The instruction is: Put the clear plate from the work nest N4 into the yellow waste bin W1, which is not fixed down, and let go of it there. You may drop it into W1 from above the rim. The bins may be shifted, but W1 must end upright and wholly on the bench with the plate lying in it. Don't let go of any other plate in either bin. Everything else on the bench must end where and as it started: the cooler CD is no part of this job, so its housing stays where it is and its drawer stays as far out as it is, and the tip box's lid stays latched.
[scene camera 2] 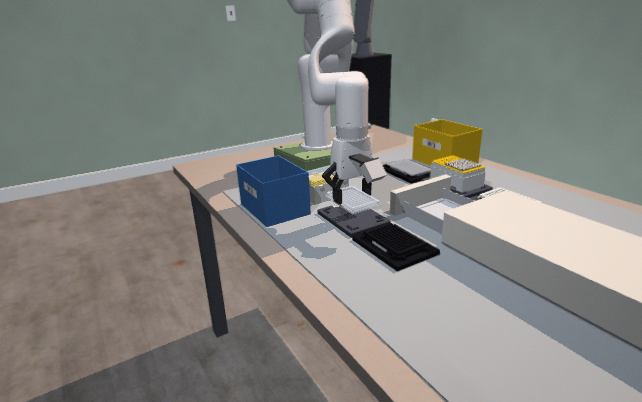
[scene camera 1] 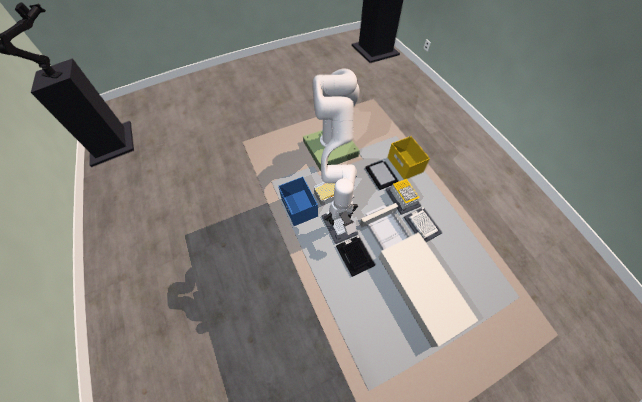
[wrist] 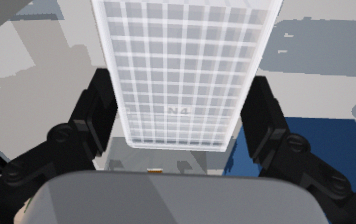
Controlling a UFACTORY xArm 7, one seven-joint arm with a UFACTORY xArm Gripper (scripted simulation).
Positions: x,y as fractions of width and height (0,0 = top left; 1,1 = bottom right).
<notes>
In view: the gripper (scene camera 2: 0.55,0.49), a clear plate (scene camera 2: 0.55,0.50) and a blue bin (scene camera 2: 0.44,0.48).
The clear plate also shows in the wrist view (wrist: 0.51,0.43). The blue bin is seen too in scene camera 1 (scene camera 1: 0.47,0.50). The gripper shows as well in the wrist view (wrist: 0.51,0.40).
</notes>
